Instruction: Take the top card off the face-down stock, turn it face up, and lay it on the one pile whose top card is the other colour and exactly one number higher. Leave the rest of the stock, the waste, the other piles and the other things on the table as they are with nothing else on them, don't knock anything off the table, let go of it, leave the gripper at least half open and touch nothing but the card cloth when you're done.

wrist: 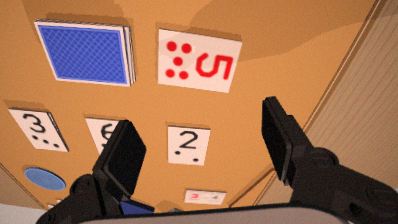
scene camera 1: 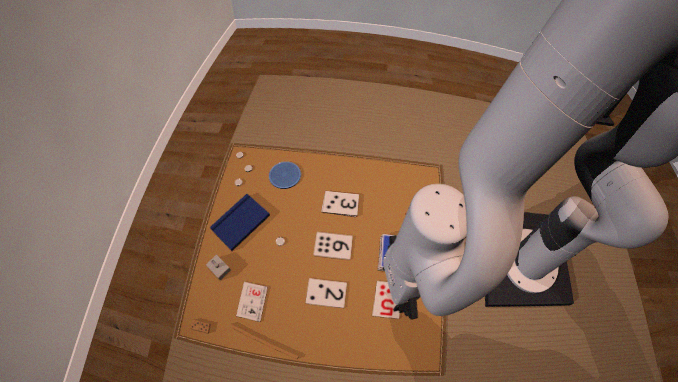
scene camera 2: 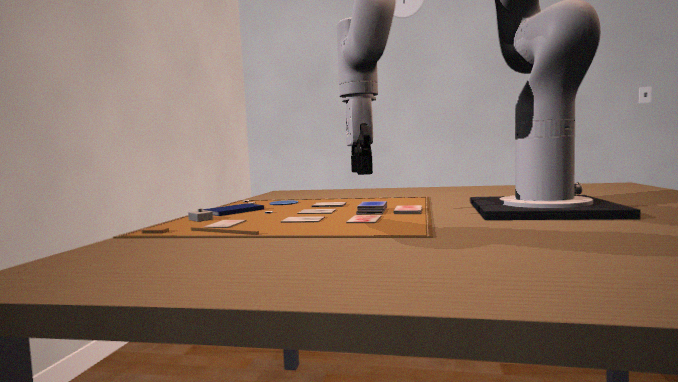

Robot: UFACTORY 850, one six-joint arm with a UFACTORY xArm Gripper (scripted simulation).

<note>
I see my gripper (scene camera 2: 361,173), a navy book (scene camera 1: 233,227) and a tan card cloth (scene camera 1: 348,337).
My gripper shows as well in the wrist view (wrist: 197,125) and in scene camera 1 (scene camera 1: 395,288). The tan card cloth also shows in the wrist view (wrist: 294,57) and in scene camera 2 (scene camera 2: 389,223).
</note>
